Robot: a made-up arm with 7 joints. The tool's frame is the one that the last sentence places.
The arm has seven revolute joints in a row. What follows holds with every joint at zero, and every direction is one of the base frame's. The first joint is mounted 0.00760 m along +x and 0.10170 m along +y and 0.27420 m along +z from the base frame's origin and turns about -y. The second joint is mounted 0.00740 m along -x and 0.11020 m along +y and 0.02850 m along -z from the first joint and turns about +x. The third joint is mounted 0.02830 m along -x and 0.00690 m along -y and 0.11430 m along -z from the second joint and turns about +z. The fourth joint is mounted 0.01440 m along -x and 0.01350 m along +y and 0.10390 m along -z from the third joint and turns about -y. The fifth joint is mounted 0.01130 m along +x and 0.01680 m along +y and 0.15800 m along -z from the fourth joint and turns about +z. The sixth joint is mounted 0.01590 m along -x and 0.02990 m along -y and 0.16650 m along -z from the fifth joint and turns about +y. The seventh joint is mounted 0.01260 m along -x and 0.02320 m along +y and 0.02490 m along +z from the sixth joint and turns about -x. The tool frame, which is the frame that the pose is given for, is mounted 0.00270 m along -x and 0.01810 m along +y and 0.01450 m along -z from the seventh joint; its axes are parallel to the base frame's.
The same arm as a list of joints. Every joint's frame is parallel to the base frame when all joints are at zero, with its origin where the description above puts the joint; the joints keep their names.
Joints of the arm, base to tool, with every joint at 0 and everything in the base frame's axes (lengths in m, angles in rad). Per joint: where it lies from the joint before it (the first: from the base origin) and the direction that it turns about. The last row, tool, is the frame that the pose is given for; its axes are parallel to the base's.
joint 1: offset 0.0076 0.1017 0.2742 axis -y
joint 2: offset -0.0074 0.1102 -0.0285 axis +x
joint 3: offset -0.0283 -0.0069 -0.1143 axis +z
joint 4: offset -0.0144 0.0135 -0.1039 axis -y
joint 5: offset 0.0113 0.0168 -0.158 axis +z
joint 6: offset -0.0159 -0.0299 -0.1665 axis +y
joint 7: offset -0.0126 0.0232 0.0249 axis -x
tool: offset -0.0027 0.0181 -0.0145

